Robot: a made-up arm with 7 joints. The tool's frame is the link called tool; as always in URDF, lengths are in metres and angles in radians. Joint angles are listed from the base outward. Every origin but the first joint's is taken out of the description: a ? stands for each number. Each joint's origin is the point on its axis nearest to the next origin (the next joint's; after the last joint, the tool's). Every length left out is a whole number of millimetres.
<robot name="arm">
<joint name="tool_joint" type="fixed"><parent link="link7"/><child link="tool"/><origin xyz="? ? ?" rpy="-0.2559 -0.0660 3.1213"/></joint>
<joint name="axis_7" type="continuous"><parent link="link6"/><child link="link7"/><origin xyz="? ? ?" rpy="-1.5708 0.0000 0.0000"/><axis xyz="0 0 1"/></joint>
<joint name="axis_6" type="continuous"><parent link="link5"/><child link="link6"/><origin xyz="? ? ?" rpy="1.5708 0.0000 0.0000"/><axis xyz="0 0 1"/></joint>
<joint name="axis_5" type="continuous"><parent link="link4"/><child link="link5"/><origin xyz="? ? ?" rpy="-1.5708 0.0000 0.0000"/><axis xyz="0 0 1"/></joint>
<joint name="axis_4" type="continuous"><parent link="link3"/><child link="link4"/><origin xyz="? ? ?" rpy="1.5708 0.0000 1.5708"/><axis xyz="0 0 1"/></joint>
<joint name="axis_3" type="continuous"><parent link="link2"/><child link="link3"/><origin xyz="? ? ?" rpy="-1.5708 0.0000 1.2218"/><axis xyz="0 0 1"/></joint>
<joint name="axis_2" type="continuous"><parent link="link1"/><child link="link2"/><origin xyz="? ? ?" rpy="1.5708 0.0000 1.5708"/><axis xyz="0 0 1"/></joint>
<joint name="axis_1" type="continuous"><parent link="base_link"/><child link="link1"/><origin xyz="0.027 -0.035 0.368" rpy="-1.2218 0.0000 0.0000"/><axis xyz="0 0 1"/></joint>
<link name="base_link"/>
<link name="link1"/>
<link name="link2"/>
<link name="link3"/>
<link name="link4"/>
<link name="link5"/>
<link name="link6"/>
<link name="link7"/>
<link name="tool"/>
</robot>
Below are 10 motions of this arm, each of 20 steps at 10 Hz.
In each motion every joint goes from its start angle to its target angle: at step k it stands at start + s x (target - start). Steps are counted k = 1, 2, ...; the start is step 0. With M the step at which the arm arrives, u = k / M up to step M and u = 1 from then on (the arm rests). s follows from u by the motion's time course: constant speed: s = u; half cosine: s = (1 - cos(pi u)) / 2; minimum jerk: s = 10 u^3 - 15 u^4 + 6 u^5.
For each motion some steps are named. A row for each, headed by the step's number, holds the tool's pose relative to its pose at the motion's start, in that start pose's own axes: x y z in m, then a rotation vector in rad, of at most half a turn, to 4 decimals.
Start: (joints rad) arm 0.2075 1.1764 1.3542 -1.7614 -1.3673 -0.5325 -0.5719
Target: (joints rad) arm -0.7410 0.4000 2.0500 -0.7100 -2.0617 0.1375 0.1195
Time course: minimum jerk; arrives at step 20
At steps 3, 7, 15, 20:
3: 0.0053 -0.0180 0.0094 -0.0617 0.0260 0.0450
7: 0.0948 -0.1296 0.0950 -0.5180 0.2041 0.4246
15: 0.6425 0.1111 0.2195 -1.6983 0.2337 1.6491
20: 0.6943 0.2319 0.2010 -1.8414 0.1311 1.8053

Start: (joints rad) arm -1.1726 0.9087 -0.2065 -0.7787 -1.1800 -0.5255 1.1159
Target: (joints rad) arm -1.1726 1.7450 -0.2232 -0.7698 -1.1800 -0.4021 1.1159
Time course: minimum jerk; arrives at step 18
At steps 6, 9, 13, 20:
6: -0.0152 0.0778 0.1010 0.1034 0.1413 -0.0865
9: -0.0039 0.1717 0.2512 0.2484 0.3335 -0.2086
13: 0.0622 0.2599 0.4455 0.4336 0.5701 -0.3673
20: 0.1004 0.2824 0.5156 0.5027 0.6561 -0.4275

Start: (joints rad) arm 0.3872 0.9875 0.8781 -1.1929 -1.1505 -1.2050 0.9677
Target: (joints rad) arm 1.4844 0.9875 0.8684 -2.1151 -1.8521 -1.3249 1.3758
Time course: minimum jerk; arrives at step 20
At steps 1, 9, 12, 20:
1: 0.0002 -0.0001 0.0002 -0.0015 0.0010 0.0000
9: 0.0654 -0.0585 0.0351 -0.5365 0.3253 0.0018
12: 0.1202 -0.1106 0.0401 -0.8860 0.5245 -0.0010
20: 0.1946 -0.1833 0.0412 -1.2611 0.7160 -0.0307

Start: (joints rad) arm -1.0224 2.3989 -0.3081 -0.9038 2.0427 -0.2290 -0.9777
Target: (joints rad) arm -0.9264 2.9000 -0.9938 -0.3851 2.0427 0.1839 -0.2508
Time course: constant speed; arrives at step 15
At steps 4, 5, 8, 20:
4: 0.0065 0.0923 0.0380 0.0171 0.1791 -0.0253
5: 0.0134 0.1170 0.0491 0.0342 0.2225 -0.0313
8: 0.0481 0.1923 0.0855 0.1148 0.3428 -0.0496
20: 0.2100 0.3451 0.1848 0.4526 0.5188 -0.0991

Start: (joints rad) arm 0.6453 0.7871 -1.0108 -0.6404 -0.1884 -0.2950 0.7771
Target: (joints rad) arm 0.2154 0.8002 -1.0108 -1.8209 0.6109 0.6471 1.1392
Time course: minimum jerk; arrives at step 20
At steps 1, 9, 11, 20:
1: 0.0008 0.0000 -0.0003 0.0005 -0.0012 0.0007
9: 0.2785 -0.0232 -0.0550 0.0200 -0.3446 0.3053
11: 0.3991 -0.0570 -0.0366 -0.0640 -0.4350 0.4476
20: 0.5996 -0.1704 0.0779 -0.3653 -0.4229 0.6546

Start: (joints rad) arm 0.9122 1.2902 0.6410 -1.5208 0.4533 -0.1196 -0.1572
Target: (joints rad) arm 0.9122 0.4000 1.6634 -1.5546 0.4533 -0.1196 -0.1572
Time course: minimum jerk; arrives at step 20
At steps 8, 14, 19, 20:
8: -0.0549 0.0128 0.1165 0.3865 0.0660 0.1628
14: -0.1132 -0.0670 0.4069 1.0012 0.3448 0.3068
19: -0.1024 -0.1204 0.5092 1.1764 0.4731 0.3144
20: -0.1022 -0.1209 0.5100 1.1776 0.4741 0.3144

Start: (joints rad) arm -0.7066 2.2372 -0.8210 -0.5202 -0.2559 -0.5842 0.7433
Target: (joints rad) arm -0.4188 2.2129 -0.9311 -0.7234 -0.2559 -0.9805 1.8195
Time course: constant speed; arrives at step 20
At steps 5, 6, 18, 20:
5: 0.0228 -0.0106 -0.0281 -0.1648 -0.1175 0.1968
6: 0.0271 -0.0131 -0.0335 -0.2005 -0.1349 0.2388
18: 0.0692 -0.0526 -0.0955 -0.6599 -0.1643 0.7962
20: 0.0744 -0.0608 -0.1054 -0.7357 -0.1344 0.8957

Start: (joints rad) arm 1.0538 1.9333 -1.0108 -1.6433 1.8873 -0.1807 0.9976
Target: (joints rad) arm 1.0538 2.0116 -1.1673 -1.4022 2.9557 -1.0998 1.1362
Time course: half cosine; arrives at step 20
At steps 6, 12, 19, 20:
6: 0.0241 0.0176 0.0193 -0.0712 -0.2566 0.1600
12: 0.0669 0.0481 0.0645 -0.2213 -0.8975 0.3846
19: 0.0937 0.0622 0.0967 -0.3274 -1.4291 0.4302
20: 0.0942 0.0624 0.0973 -0.3292 -1.4390 0.4299

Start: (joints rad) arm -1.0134 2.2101 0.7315 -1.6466 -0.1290 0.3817 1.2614
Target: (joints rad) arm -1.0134 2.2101 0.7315 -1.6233 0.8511 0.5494 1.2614
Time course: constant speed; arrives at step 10
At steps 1, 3, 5, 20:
1: 0.0030 0.0030 -0.0006 0.0119 0.0175 0.0976
3: 0.0083 0.0100 -0.0020 0.0340 0.0563 0.2922
5: 0.0124 0.0182 -0.0035 0.0534 0.1001 0.4861
20: 0.0164 0.0418 -0.0078 0.0851 0.2296 0.9667

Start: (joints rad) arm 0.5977 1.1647 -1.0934 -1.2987 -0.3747 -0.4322 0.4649
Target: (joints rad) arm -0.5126 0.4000 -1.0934 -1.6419 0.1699 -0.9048 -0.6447
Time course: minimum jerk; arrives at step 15
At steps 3, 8, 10, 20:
3: 0.0272 0.0403 -0.0266 0.0321 -0.0859 -0.1016
8: 0.4084 0.3166 -0.1488 0.3584 -0.7944 -1.0610
10: 0.6297 0.3482 -0.1467 0.5188 -1.1278 -1.4703
20: 0.8252 0.3083 -0.1263 0.6561 -1.4727 -1.7815

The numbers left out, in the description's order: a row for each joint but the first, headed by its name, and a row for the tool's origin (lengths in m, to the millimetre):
tool: 0.000 0.023 0.000
axis_7: -0.002 0.022 0.000
axis_6: -0.010 -0.017 0.000
axis_5: 0.052 -0.418 0.000
axis_4: -0.030 -0.039 0.000
axis_3: 0.416 -0.126 0.000
axis_2: 0.033 -0.022 0.000

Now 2 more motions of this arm.
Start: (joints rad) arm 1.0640 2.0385 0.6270 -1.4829 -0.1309 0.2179 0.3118
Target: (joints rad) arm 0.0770 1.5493 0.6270 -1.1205 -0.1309 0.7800 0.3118
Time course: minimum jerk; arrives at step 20
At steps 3, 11, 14, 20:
3: -0.0075 0.0086 0.0050 0.0303 0.0261 0.0212
11: -0.1532 0.1042 0.1188 0.5550 0.4856 0.6192
14: -0.1990 0.1037 0.1483 0.6855 0.6153 0.9469
20: -0.2207 0.0972 0.1554 0.7311 0.6741 1.1807

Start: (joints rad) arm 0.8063 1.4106 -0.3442 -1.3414 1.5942 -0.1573 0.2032
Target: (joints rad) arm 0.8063 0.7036 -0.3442 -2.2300 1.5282 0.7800 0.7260
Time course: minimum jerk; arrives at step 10
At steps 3, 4, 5, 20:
3: -0.0676 -0.0640 -0.0225 -0.1190 0.1491 0.2503
4: -0.1171 -0.1330 -0.0366 -0.2373 0.2931 0.4632
5: -0.1560 -0.2208 -0.0435 -0.3848 0.4659 0.6790
20: -0.1588 -0.4506 -0.0060 -0.8204 0.9217 1.0201

